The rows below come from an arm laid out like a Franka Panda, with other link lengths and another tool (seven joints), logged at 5 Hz.
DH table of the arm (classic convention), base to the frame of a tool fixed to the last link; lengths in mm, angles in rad. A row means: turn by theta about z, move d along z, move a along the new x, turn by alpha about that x. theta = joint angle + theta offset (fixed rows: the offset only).
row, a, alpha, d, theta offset
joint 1, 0, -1.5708, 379.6, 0
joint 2, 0, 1.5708, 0, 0
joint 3, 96.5, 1.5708, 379.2, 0
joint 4, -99.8, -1.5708, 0, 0
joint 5, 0, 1.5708, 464.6, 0
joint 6, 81.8, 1.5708, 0, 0
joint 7, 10.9, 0.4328, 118.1, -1.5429
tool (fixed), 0, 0, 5.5, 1.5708
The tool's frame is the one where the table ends.
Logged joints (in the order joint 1, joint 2, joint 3, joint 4, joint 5, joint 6, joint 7), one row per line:
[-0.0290, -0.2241, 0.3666, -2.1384, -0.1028, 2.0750, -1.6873]
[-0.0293, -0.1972, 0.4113, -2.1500, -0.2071, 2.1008, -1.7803]
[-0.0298, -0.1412, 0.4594, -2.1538, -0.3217, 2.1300, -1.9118]
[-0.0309, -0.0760, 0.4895, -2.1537, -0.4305, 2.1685, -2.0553]
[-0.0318, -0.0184, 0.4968, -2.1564, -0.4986, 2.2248, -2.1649]
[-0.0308, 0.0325, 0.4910, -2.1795, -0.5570, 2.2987, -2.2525]
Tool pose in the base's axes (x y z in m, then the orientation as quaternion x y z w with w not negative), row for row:
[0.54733, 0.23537, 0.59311, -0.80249, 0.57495, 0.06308, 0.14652]
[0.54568, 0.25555, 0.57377, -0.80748, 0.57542, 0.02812, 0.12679]
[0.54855, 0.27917, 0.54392, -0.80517, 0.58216, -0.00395, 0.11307]
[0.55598, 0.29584, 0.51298, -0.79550, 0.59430, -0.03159, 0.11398]
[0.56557, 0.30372, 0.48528, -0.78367, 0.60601, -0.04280, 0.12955]
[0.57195, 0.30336, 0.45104, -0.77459, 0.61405, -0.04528, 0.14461]
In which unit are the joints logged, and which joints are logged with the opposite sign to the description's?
The joints are logged in radians. Opposite sign: joint 1, joint 7.
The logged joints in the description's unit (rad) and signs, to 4 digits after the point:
[0.0290, -0.2241, 0.3666, -2.1384, -0.1028, 2.0750, 1.6873]
[0.0293, -0.1972, 0.4113, -2.1500, -0.2071, 2.1008, 1.7803]
[0.0298, -0.1412, 0.4594, -2.1538, -0.3217, 2.1300, 1.9118]
[0.0309, -0.0760, 0.4895, -2.1537, -0.4305, 2.1685, 2.0553]
[0.0318, -0.0184, 0.4968, -2.1564, -0.4986, 2.2248, 2.1649]
[0.0308, 0.0325, 0.4910, -2.1795, -0.5570, 2.2987, 2.2525]

